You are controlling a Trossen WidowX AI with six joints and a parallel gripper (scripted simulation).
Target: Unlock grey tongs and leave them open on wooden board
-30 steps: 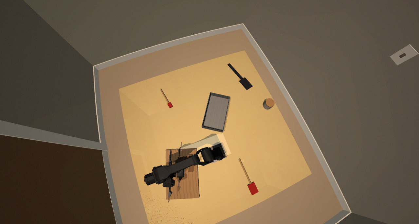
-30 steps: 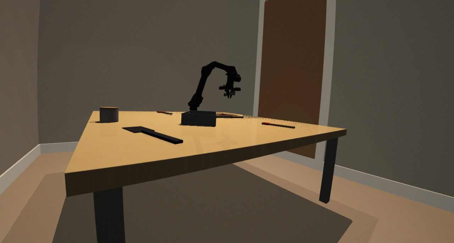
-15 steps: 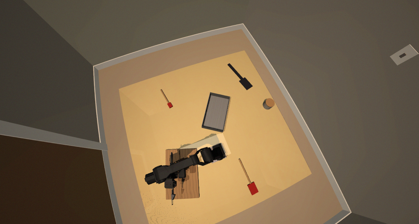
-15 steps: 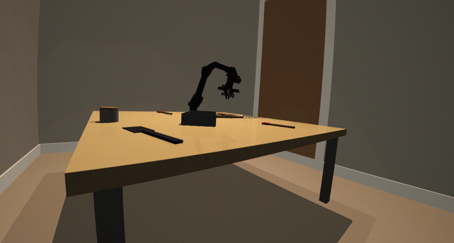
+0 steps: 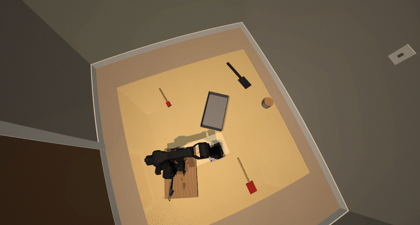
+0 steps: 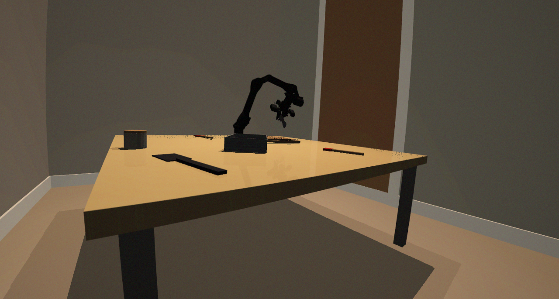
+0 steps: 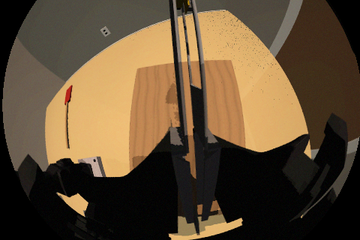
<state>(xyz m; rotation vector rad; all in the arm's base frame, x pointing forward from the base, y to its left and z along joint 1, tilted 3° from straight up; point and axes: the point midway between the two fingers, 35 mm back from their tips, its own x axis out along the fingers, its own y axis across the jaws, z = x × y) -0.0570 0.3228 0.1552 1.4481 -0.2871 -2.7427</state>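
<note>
My gripper tip is 2 cm to the left of the wooden board and 14 cm above it. Round my gripper tip: red spatula: 17 cm behind, 49 cm to the right, 14 cm below; then yellow lock piece: 4 cm behind, 2 cm to the left, 8 cm above; then roasting tin: 40 cm ahead, 39 cm to the right, 12 cm below.
</note>
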